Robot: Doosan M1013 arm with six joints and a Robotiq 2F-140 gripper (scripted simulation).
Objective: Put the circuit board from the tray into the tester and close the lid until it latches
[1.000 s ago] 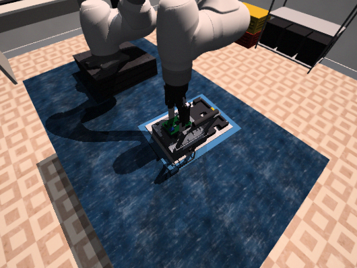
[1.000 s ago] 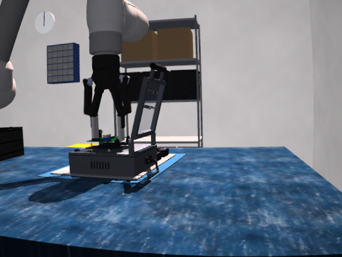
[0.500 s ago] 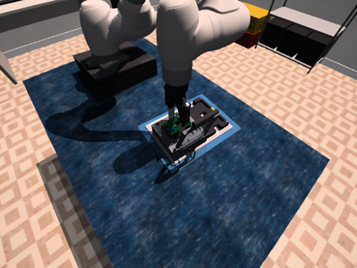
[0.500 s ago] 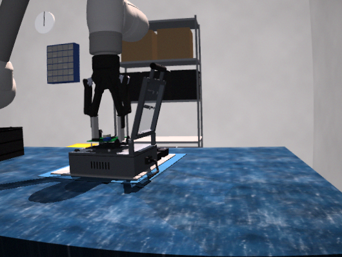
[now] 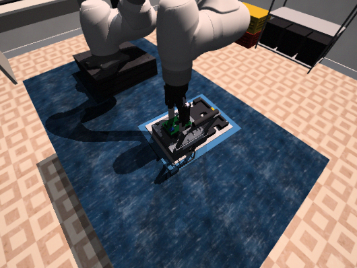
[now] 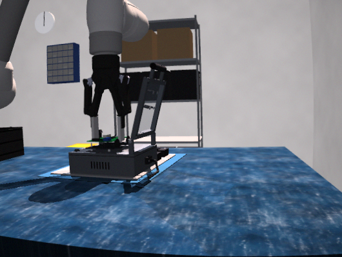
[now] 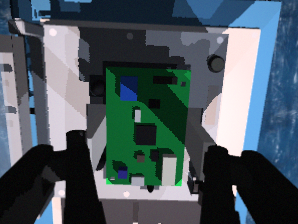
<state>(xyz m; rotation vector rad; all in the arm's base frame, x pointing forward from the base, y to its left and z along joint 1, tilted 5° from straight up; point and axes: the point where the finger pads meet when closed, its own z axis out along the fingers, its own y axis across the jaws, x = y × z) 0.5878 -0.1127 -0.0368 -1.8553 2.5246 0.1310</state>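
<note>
The green circuit board lies 20 mm below my hand. The rest, counted from my hand: latch hook 70 mm to the left, 40 mm behind, 20 mm below; tester lid 120 mm ahead, 80 mm above, 40 mm to the right; tester plate 40 mm below, 10 mm ahead.
</note>
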